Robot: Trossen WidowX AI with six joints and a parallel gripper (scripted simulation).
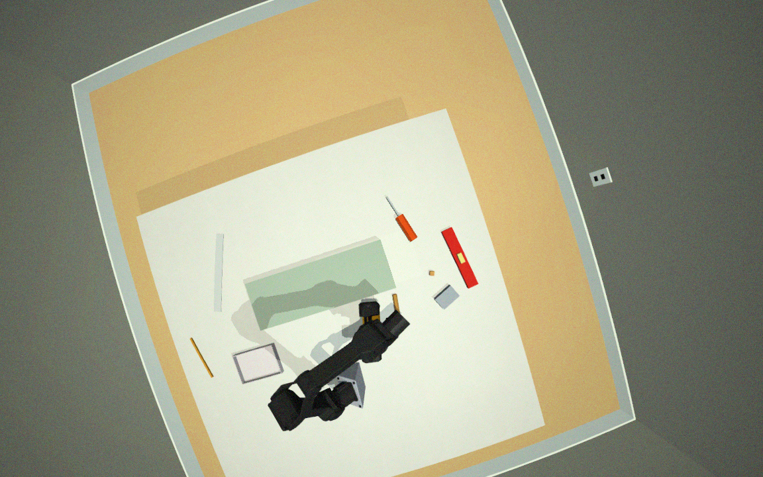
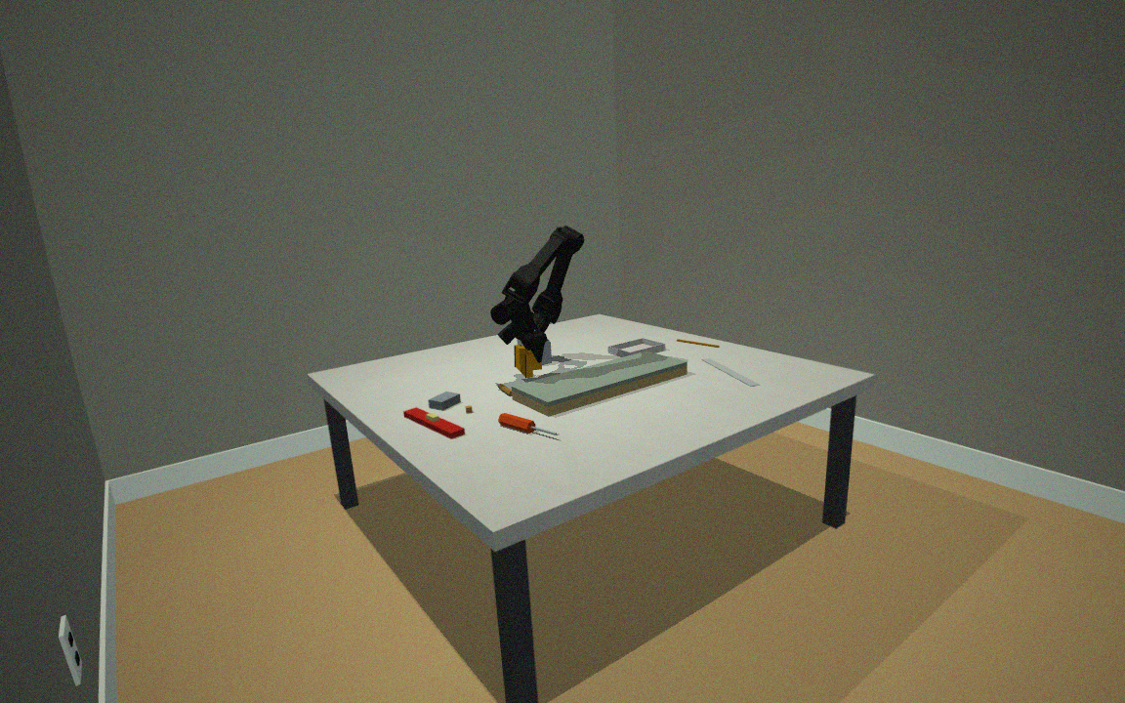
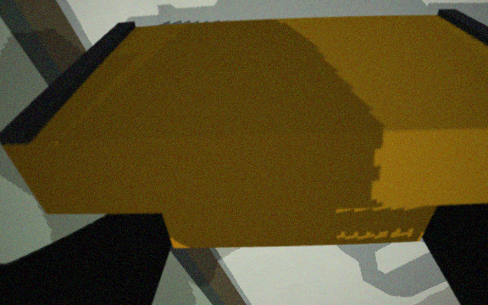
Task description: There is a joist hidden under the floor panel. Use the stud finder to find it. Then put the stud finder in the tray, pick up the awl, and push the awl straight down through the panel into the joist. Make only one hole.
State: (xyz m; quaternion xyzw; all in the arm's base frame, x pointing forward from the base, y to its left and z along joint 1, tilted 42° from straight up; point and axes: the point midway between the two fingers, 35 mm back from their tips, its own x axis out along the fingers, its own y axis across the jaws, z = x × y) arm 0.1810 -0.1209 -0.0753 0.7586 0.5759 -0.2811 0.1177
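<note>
The yellow stud finder is 2 cm behind my gripper tip. From my gripper tip the other things lie so: awl: 2 cm behind, 11 cm to the right, 7 cm below; grey block: 3 cm behind, 30 cm to the right, 6 cm below; small brown cube: 7 cm ahead, 28 cm to the right, 7 cm below.
</note>
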